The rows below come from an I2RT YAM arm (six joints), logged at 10 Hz.
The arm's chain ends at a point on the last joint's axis. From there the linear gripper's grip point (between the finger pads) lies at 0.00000 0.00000 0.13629 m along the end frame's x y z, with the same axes.
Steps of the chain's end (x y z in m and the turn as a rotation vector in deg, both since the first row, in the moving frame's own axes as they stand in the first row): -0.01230, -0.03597, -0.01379, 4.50, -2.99, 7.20; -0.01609, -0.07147, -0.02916, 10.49, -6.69, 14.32; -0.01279, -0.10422, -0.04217, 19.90, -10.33, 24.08; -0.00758, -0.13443, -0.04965, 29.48, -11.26, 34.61; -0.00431, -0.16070, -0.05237, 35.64, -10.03, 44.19
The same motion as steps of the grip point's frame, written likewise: -0.01871, -0.04708, -0.01439, 4.50, -2.99, 7.20; -0.02862, -0.09794, -0.03234, 10.49, -6.69, 14.32; -0.02636, -0.15402, -0.05232, 19.90, -10.33, 24.08; -0.01145, -0.20465, -0.06920, 29.48, -11.26, 34.61; 0.00568, -0.24033, -0.07850, 35.64, -10.03, 44.19
